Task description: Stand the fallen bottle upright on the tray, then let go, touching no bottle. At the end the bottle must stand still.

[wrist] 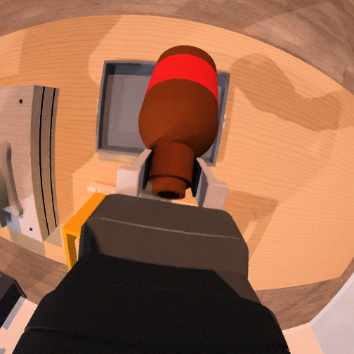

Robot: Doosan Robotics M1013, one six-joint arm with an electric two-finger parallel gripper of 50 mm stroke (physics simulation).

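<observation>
A brown bottle [181, 112] with a red band shows in the wrist view, its neck and open mouth toward my gripper and its base pointing away. My gripper [171, 165] is shut on the bottle's neck, with one finger on each side. The grey tray [101, 107] is farther from the camera, below the bottle. The bottle's body covers the tray's right part and its right rear edge. The bottle looks raised above the tray and slanted; whether its base touches anything is hidden.
A wooden block with dark grooves and a grey handle [45, 160] stands at the left. An orange frame [85, 214] stands close to the left of the gripper body. A small pale bar [102, 188] lies in front of the tray. Shadows fall on the wooden table [280, 165].
</observation>
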